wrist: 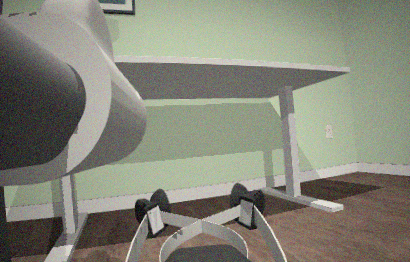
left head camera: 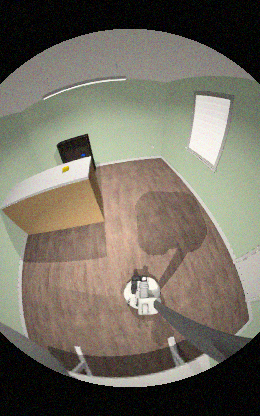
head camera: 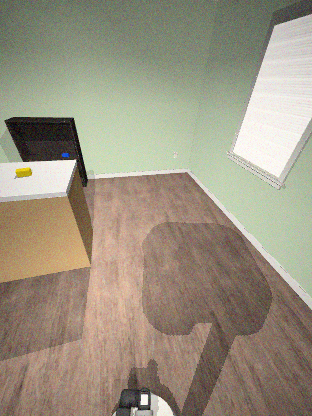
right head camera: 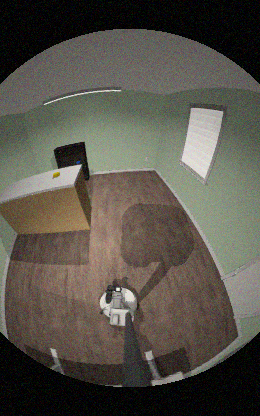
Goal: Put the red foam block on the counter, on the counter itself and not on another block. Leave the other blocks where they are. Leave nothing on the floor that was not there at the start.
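Places are measured from the robot's base along level axes (x down, y ahead, z right), in millimetres.
Pixels of known places: gripper, fingertip midpoint: (wrist: pixel 199 201) (left head camera: pixel 132 306) (right head camera: pixel 105 315).
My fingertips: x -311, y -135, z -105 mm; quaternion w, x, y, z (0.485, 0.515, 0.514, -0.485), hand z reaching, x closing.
Note:
Behind a point stands the place of what it marks.
The red foam block does not show in these views. The counter (head camera: pixel 47 186) @(x -882, y 1158, z -749 mm) (left head camera: pixel 40 183) @(x -882, y 1088, z -1352 mm) (right head camera: pixel 30 187) @(x -882, y 1051, z -1355 mm) has a white top and a tan wooden base, and stands at the left in the head views. A yellow block (head camera: pixel 23 172) @(x -916, y 1300, z -990 mm) (left head camera: pixel 65 169) @(x -902, y 1300, z -990 mm) (right head camera: pixel 56 175) @(x -895, y 1301, z -983 mm) lies on its top. A blue block (head camera: pixel 65 155) @(x -519, y 2732, z -1375 mm) (left head camera: pixel 83 155) @(x -492, y 2732, z -1362 mm) (right head camera: pixel 78 162) @(x -501, y 2734, z -1355 mm) sits in the dark shelf unit behind the counter. My gripper (wrist: pixel 199 201) @(x -311, y -135, z -106 mm) is open in the wrist view, with nothing between its two dark fingertips, away from the counter and both blocks.
The black shelf unit (head camera: pixel 45 120) @(x -1033, y 2651, z -1468 mm) stands against the far wall. A white table (wrist: pixel 215 80) @(x -667, y -1116, z -284 mm) with metal legs stands by the wall in the wrist view. A window (head camera: pixel 272 100) @(x -1434, y 1999, z 1167 mm) is in the right wall. Wooden floor (head camera: pixel 117 225) @(x 28, y 1717, z -424 mm) lies between the counter and that wall.

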